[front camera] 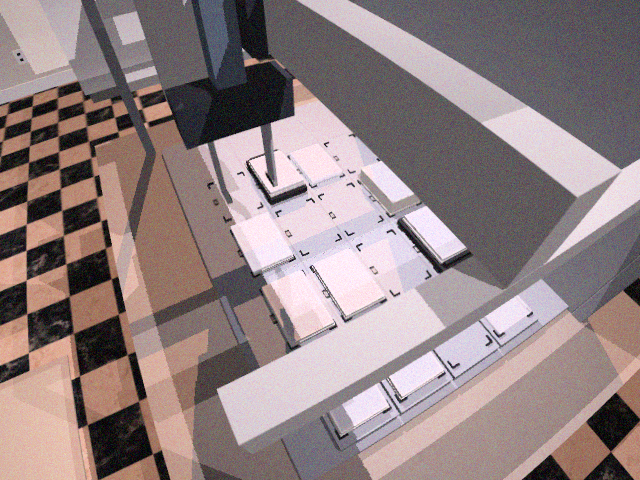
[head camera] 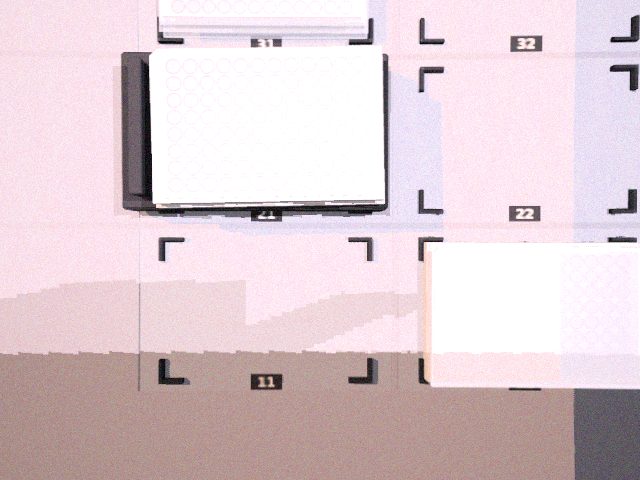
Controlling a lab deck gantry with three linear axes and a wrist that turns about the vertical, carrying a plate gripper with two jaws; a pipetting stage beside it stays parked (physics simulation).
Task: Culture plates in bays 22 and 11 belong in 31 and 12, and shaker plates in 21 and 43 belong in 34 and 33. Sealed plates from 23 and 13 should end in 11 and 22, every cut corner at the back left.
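Frame: origin at the robot's base, x up, y back, z right, level; metres.
Seen in the pictures: gripper, fingertip midpoint: (front camera: 249, 188); robot's base at its link origin: (front camera: 209, 185) (head camera: 165, 377).
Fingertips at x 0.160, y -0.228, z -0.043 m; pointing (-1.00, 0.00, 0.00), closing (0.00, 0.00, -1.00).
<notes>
Offsets run from my fingertips to a thing's top centre.
My gripper (front camera: 250, 192) is open, its jaws spread, hanging above the bay 11 and 21 side of the deck with no plate between them; its jaws do not show in the head view. A shaker plate @[dx -0.123, dy +0.158, dz -0.106 m] (front camera: 281, 171) (head camera: 268, 126) sits on its dark shaker in bay 21. A culture plate @[dx -0.146, dy +0.164, dz -0.214 m] (front camera: 316, 164) (head camera: 263, 12) lies in bay 31 and another culture plate @[dx -0.144, dy +0.000, dz +0.000 m] (front camera: 262, 242) (head camera: 496, 310) in bay 12. Bays 11 and 22 hold no plate. Sealed plates lie in bay 23 (sealed plate @[dx -0.146, dy -0.164, dz -0.107 m] (front camera: 348, 283)) and bay 13 (sealed plate @[dx -0.146, dy -0.164, dz +0.000 m] (front camera: 305, 310)). A shaker plate @[dx -0.123, dy -0.164, dz -0.323 m] (front camera: 436, 232) sits on the dark shaker in bay 43.
A taller pale block @[dx -0.118, dy +0.000, dz -0.321 m] (front camera: 390, 186) stands in bay 42. Along the near edge, partly behind a pale beam (front camera: 336, 364), are a plate @[dx -0.131, dy -0.328, dz +0.000 m] (front camera: 361, 410), a second plate @[dx -0.131, dy -0.328, dz -0.107 m] (front camera: 418, 374) and a third plate @[dx -0.138, dy -0.328, dz -0.321 m] (front camera: 509, 315). A large grey panel (front camera: 413, 139) overhangs the right side.
</notes>
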